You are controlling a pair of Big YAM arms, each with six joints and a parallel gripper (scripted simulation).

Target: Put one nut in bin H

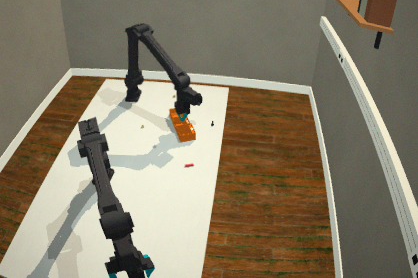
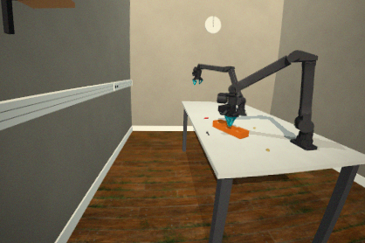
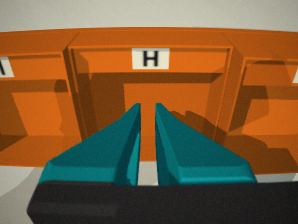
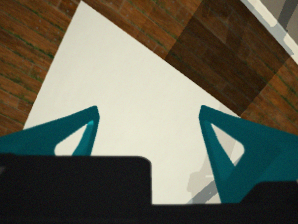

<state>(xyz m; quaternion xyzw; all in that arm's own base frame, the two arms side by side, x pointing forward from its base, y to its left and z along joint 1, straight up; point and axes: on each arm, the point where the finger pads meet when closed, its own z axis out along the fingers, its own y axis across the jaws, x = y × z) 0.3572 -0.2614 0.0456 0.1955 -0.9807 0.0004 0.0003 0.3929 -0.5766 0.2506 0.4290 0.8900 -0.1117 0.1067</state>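
The orange bin row lies 20 mm below my left hand.
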